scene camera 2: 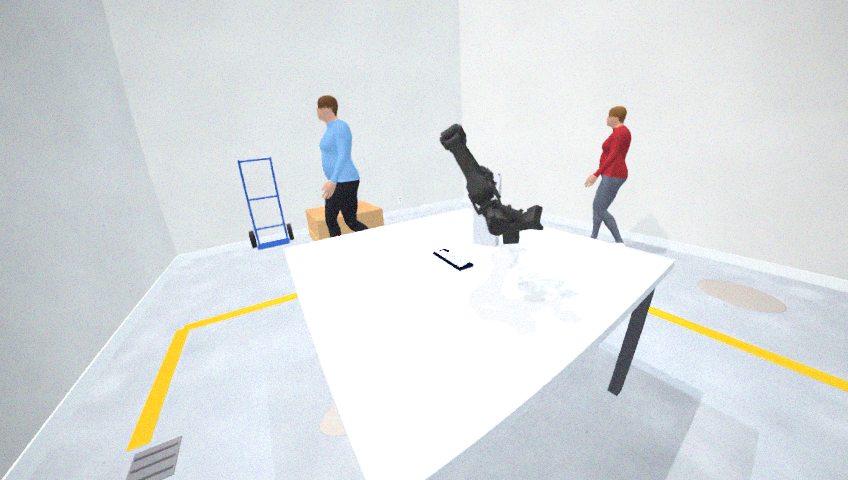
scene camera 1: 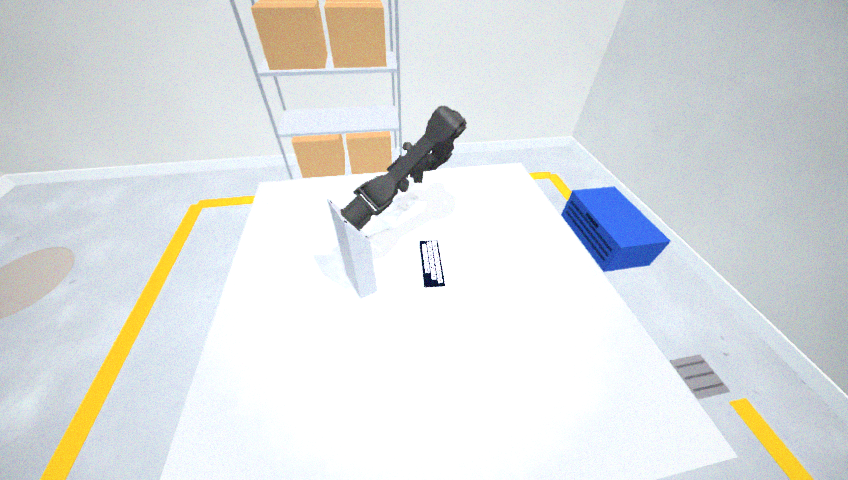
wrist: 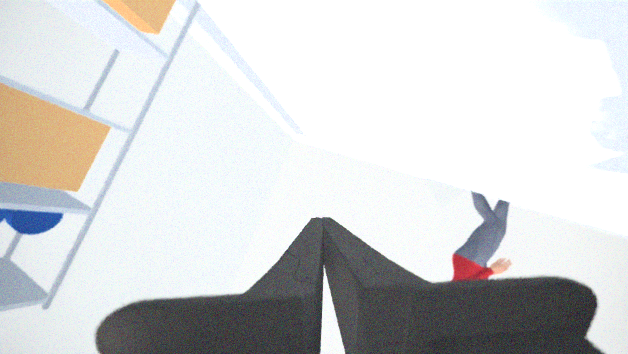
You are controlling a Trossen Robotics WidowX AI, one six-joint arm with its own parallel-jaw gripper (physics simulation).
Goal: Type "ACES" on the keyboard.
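Where they show: gripper, fingertip midpoint: [scene camera 2: 542, 228] [scene camera 1: 387, 169] [wrist: 320, 226]; arm's base at its link origin: [scene camera 1: 349, 220].
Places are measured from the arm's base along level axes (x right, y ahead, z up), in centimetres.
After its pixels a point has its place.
The keyboard [scene camera 1: 431, 263] {x -12.8, y 21.1, z -26.5 cm} [scene camera 2: 455, 259] {x -17.0, y 20.0, z -26.9 cm} is small and dark blue with white keys. It lies flat on the white table [scene camera 1: 440, 356] {x 18.3, y 31.0, z -28.3 cm} [scene camera 2: 380, 333] {x -55.3, y 50.6, z -28.3 cm}, near the upright white panel [scene camera 1: 364, 267] {x 4.2, y 4.3, z -13.9 cm} [scene camera 2: 484, 234] {x -1.9, y 1.8, z -22.7 cm}. My gripper [scene camera 2: 538, 216] {x -40.0, y -3.4, z -9.3 cm} [wrist: 320, 226] {x -40.0, y -3.4, z -9.3 cm} is shut, its fingertips meeting, with no object visible between them. It is raised above the table and apart from the keyboard. In scene view 1 it is largely hidden behind the arm. The keyboard does not show in the wrist view, and its separate letters are too small to read.
The black arm [scene camera 1: 410, 160] {x -12.8, y 13.6, z 13.2 cm} [scene camera 2: 470, 166] {x -35.9, y 19.8, z 11.2 cm} rises beside the panel, with its elbow high. Beyond the table are a shelf rack with cardboard boxes [scene camera 1: 288, 35], a blue box [scene camera 1: 618, 223], a hand truck [scene camera 2: 263, 198] and two people [scene camera 2: 338, 151] [scene camera 2: 615, 151].
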